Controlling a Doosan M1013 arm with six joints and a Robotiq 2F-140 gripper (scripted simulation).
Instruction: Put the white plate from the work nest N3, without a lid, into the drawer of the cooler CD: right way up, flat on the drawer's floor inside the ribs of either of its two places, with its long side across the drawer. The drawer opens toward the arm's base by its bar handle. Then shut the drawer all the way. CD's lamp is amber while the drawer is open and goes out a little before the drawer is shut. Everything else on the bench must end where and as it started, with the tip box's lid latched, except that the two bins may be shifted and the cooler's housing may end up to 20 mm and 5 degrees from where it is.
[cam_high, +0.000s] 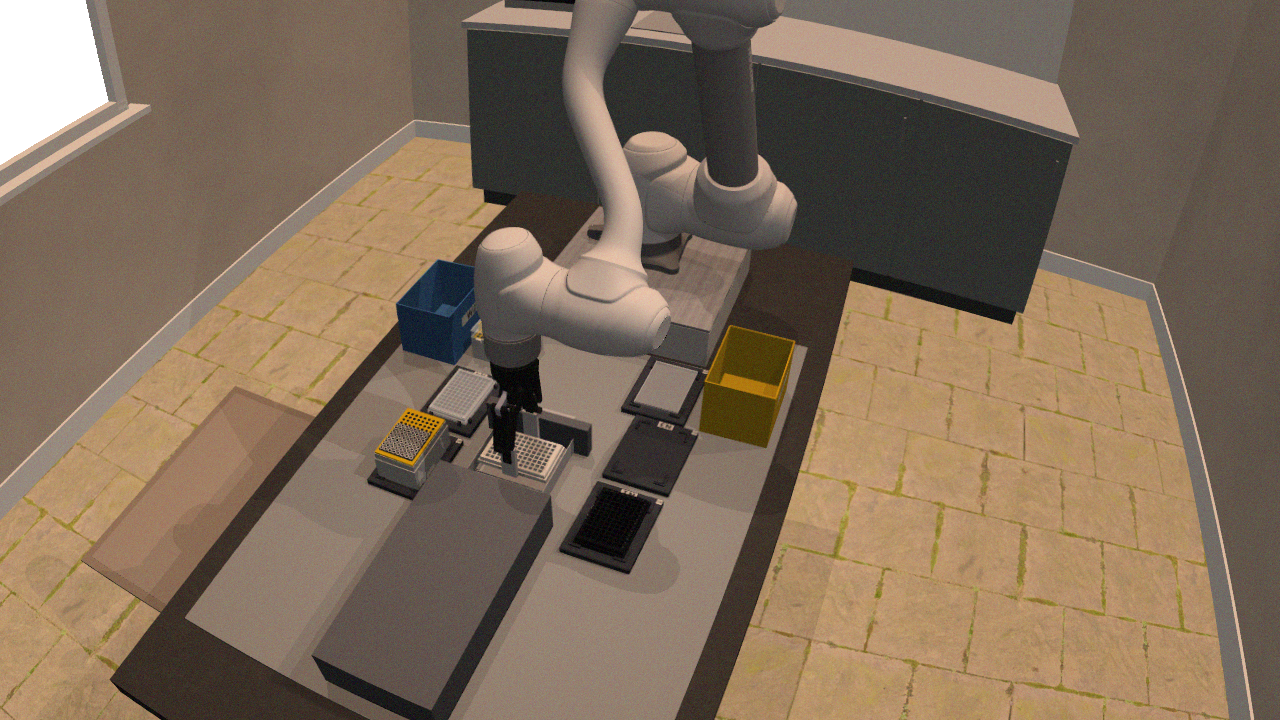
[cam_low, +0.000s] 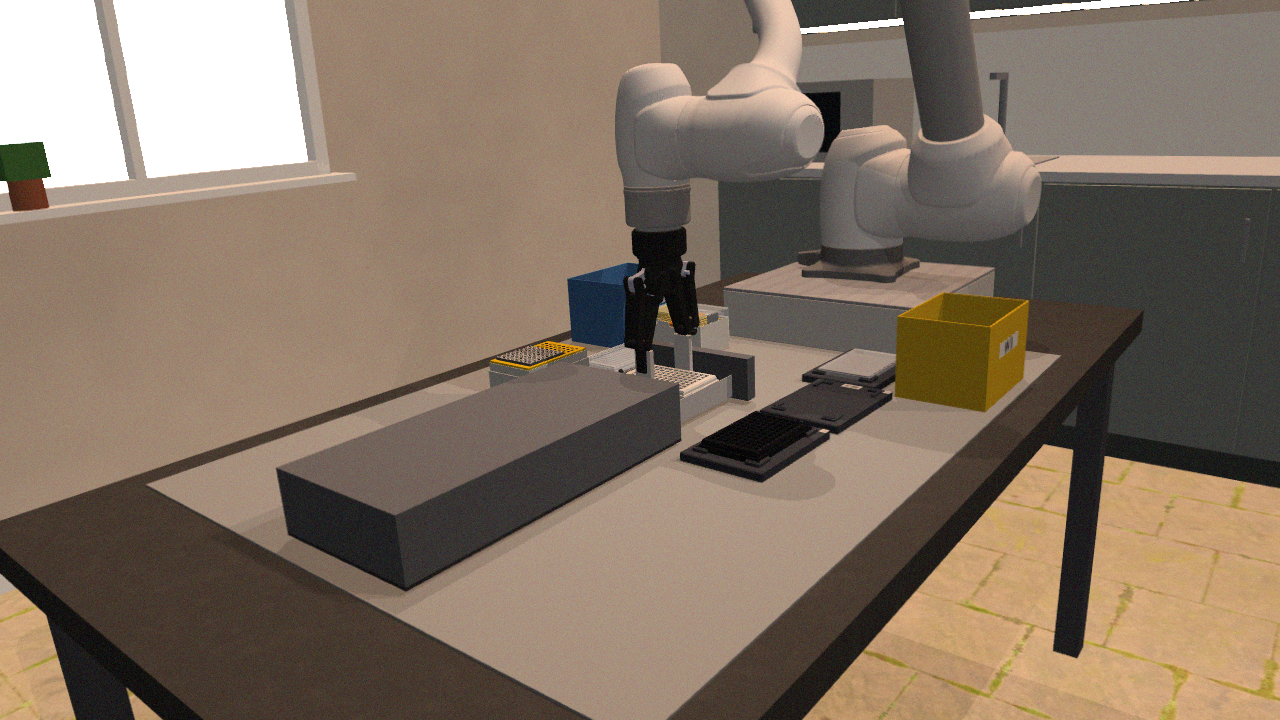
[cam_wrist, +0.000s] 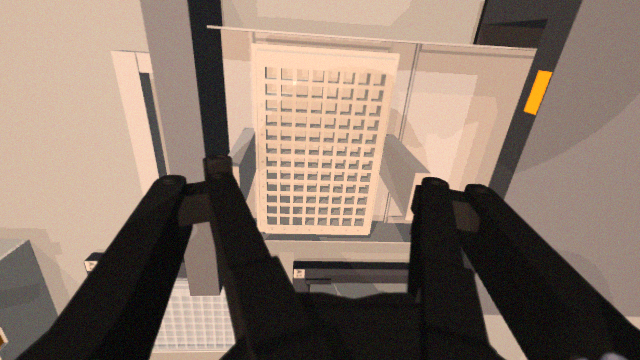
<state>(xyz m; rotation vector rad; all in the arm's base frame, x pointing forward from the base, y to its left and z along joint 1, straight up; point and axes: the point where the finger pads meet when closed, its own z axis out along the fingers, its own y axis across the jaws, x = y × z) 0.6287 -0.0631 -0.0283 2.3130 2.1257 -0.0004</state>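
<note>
Right now the white plate is 2 cm below my hand. From my hand the other things lie so: black plate 19 cm to the left, 8 cm ahead, 4 cm below; yellow-topped tip box 20 cm to the right, 4 cm ahead; drawer 3 cm below, 3 cm ahead.
</note>
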